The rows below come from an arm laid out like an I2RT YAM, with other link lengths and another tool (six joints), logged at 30 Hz.
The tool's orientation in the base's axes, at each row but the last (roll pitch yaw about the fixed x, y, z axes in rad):
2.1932, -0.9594, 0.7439
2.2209, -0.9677, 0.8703
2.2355, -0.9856, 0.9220
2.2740, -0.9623, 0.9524
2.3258, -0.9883, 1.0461
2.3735, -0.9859, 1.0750
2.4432, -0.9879, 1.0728
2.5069, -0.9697, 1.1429
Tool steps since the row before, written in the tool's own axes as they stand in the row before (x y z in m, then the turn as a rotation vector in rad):
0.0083, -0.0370, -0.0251, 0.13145, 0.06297, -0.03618
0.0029, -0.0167, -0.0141, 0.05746, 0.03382, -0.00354
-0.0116, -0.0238, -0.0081, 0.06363, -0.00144, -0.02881
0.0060, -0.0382, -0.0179, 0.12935, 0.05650, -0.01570
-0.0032, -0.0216, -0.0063, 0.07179, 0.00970, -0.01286
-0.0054, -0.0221, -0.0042, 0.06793, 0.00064, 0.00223
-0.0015, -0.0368, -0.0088, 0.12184, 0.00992, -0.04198
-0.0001, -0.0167, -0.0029, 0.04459, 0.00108, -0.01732
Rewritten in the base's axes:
-0.0156, 0.0427, -0.0021, 0.01694, 0.00565, 0.14911
-0.0127, 0.0180, -0.0003, 0.01907, -0.00476, 0.06381
-0.0137, 0.0167, -0.0173, -0.00592, 0.03119, 0.06223
-0.0209, 0.0368, -0.0051, 0.03755, 0.01041, 0.13657
-0.0129, 0.0164, -0.0090, 0.01079, 0.02407, 0.06869
-0.0131, 0.0154, -0.0113, 0.02007, 0.03288, 0.05600
-0.0234, 0.0279, -0.0106, -0.00037, 0.03992, 0.12293
-0.0112, 0.0119, -0.0044, -0.00308, 0.01590, 0.04502

